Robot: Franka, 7 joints.
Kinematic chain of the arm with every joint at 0, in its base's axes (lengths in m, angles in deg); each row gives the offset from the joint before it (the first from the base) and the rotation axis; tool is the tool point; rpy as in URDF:
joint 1: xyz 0 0 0.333 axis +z
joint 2: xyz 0 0 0 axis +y
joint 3: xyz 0 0 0.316 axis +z
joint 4: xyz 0.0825 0 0 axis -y
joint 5: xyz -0.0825 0 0.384 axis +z
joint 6: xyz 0 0 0 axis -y
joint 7: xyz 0.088 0 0 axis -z
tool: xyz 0 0 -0.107 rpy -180 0 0
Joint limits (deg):
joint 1: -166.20..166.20
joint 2: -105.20..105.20
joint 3: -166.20..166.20
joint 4: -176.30..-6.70
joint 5: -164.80..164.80
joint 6: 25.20..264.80
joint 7: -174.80..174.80
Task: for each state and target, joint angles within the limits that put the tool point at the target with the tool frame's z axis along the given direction. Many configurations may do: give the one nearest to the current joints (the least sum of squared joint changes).
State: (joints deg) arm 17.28 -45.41 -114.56 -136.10 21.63 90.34 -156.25
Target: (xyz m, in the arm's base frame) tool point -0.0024 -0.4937 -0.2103 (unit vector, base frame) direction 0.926 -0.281 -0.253
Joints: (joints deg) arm 38.11 -103.11 -139.90 -87.44 35.25 140.61 -156.25
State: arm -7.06 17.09 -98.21 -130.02 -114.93 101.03 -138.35
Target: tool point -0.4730 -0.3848 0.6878 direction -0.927 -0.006 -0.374
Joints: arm -39.48 -25.69 -80.33 -92.93 -89.66 116.85 -138.35
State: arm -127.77 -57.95 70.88 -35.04 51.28 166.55 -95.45
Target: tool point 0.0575 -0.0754 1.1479 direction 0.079 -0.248 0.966
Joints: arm -123.99 -10.22 57.51 -24.53 69.04 190.42 -95.45
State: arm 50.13 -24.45 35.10 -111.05 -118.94 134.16 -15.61
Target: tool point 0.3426 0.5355 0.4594 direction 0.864 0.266 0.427
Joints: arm 43.22 11.95 20.09 -113.56 -140.50 104.37 -15.61
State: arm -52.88 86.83 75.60 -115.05 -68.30 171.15 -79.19
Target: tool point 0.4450 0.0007 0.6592 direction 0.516 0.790 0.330
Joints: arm -75.67 94.04 120.32 -129.11 -68.10 173.46 -79.19
